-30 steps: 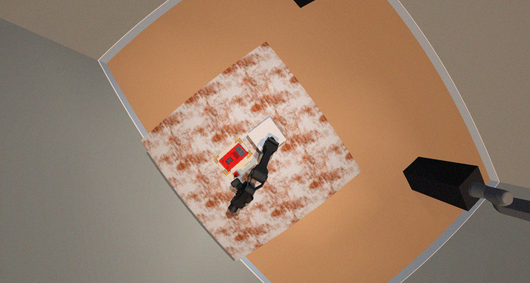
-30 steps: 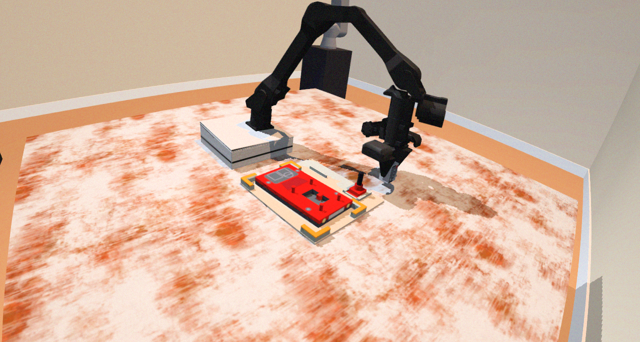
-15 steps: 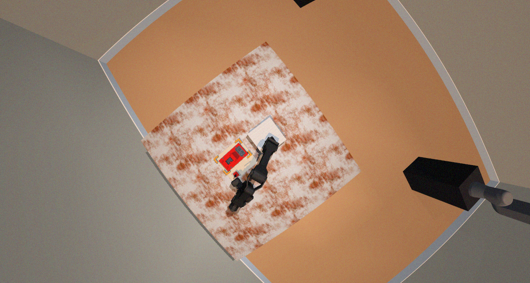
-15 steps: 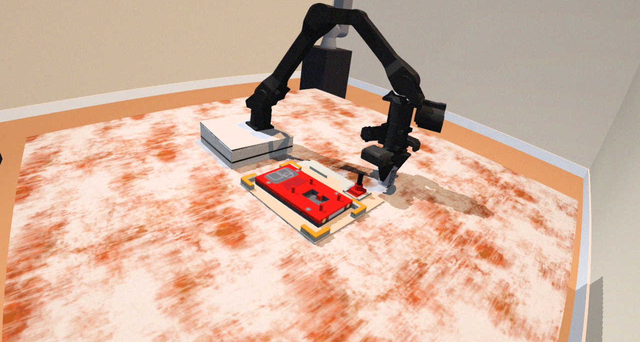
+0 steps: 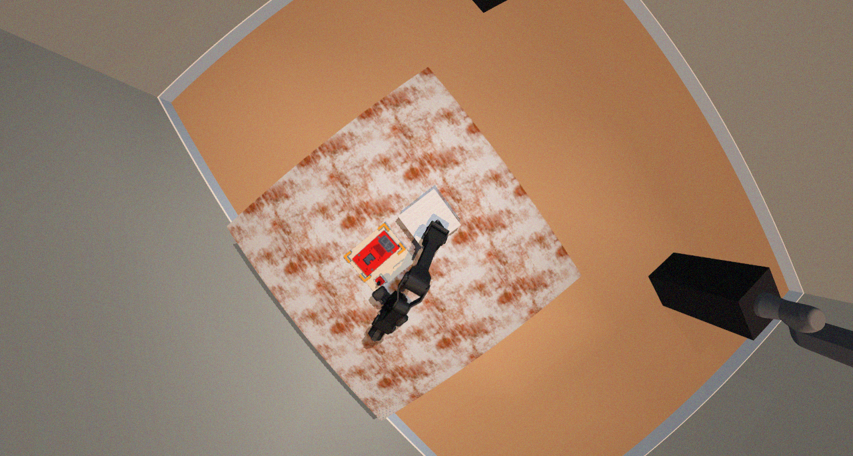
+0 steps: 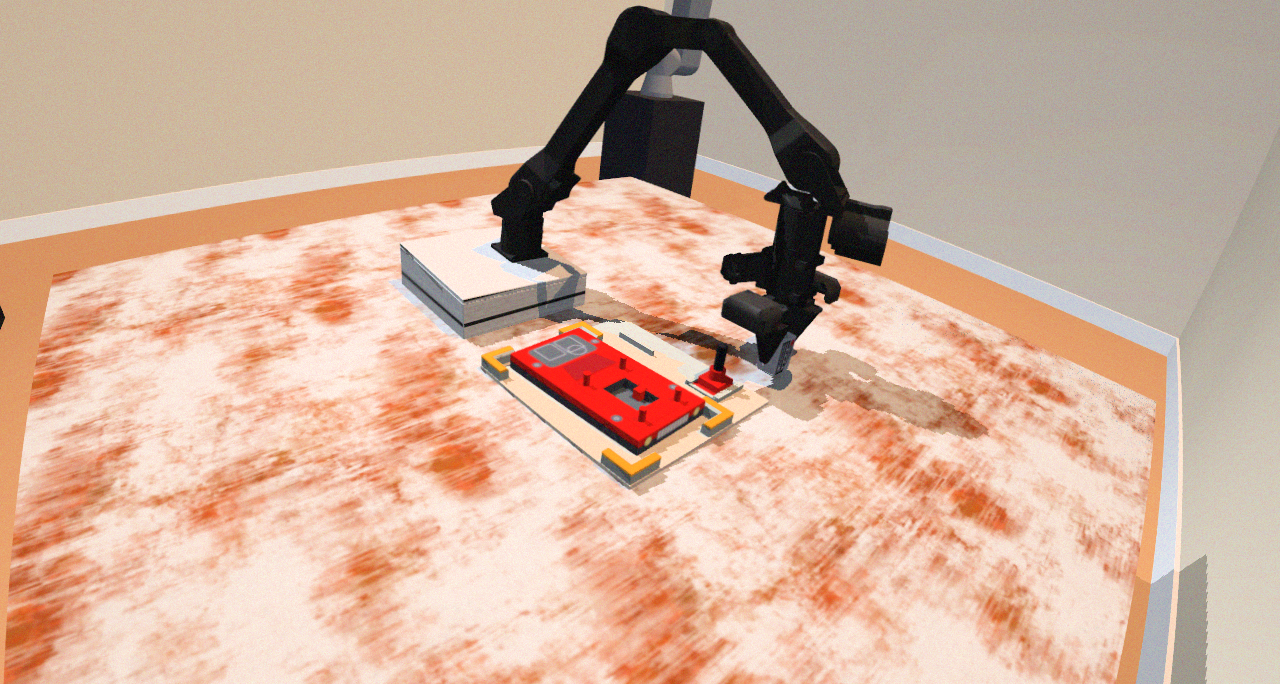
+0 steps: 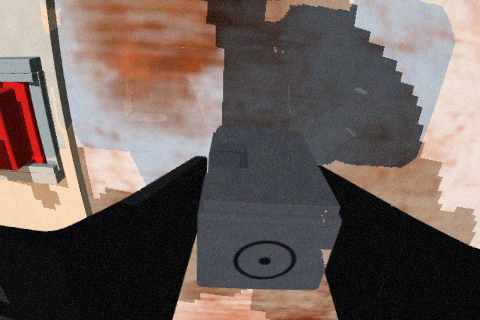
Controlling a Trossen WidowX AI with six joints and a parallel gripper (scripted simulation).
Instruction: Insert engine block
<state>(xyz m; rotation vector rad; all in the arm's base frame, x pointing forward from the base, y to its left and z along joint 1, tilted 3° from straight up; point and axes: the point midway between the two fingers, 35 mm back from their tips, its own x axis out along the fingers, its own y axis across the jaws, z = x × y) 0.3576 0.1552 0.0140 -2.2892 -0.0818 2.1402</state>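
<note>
The engine block is 10 mm above my gripper tip.
</note>
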